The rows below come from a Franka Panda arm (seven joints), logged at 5 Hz.
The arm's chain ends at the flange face. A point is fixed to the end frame.
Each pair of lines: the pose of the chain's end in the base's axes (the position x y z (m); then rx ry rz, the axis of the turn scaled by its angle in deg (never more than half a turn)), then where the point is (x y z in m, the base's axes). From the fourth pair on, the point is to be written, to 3 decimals.
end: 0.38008 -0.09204 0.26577 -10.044 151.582 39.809
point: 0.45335 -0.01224 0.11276
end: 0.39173 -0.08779 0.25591 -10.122 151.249 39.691
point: 0.46598 -0.00806 0.10334
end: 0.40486 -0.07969 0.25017 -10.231 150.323 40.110
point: 0.48116 0.00132 0.09929
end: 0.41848 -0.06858 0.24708 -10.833 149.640 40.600
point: 0.496 0.014 0.098
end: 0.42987 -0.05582 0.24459 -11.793 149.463 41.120
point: 0.506 0.028 0.096
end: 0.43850 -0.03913 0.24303 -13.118 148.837 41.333
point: 0.516 0.046 0.095
